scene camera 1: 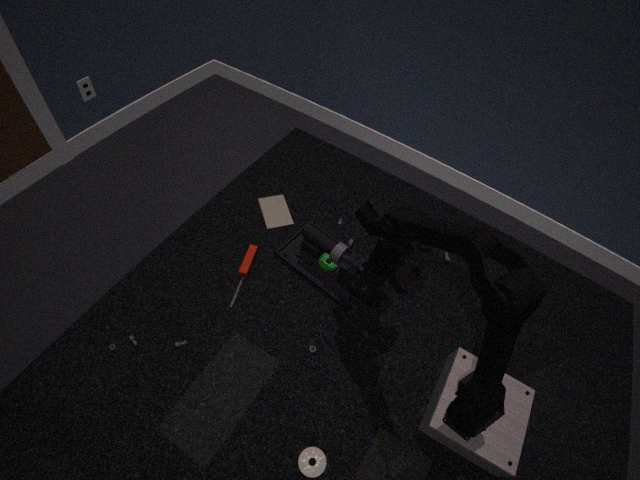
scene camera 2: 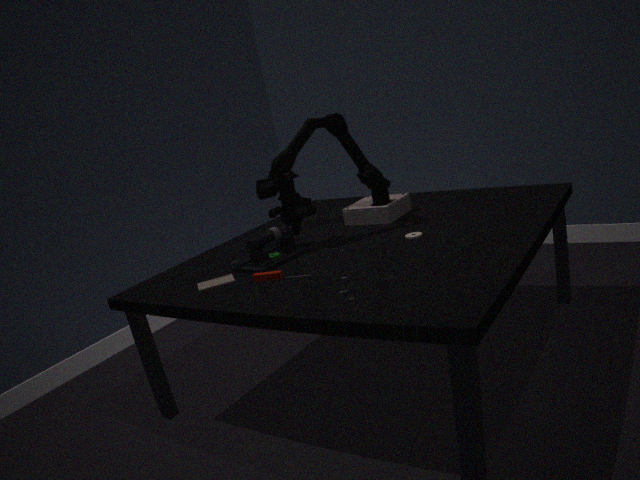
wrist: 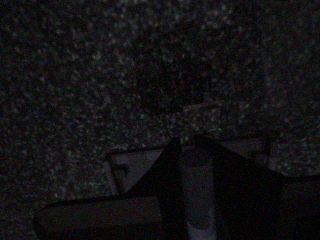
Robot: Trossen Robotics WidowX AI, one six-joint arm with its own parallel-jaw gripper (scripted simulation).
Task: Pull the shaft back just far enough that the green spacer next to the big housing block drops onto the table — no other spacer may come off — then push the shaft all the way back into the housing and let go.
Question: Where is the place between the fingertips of my gripper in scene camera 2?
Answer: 297,235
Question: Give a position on a white card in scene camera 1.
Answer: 276,214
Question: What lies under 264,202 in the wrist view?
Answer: My gripper.
